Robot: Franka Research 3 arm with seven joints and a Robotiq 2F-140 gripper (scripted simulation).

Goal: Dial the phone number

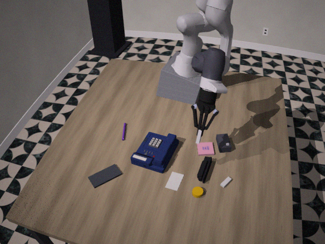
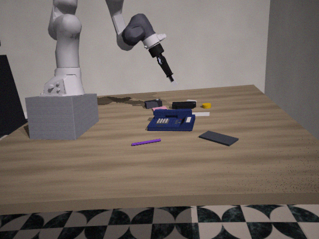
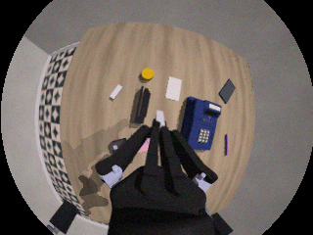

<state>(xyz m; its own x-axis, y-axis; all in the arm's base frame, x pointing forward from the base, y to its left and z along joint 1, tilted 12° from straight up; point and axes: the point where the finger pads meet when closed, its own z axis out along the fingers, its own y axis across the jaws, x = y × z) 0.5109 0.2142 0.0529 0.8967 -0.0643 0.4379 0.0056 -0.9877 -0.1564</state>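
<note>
My hand is 160 mm to the left of the handset, 130 mm above it and 10 mm short of it. From my hand the other things lie so: dark grey box: 160 mm below, 150 mm behind, 100 mm to the left; then black stapler: 160 mm below, 50 mm to the left, 50 mm ahead; then white card: 180 mm below, 150 mm ahead, 70 mm to the right.
</note>
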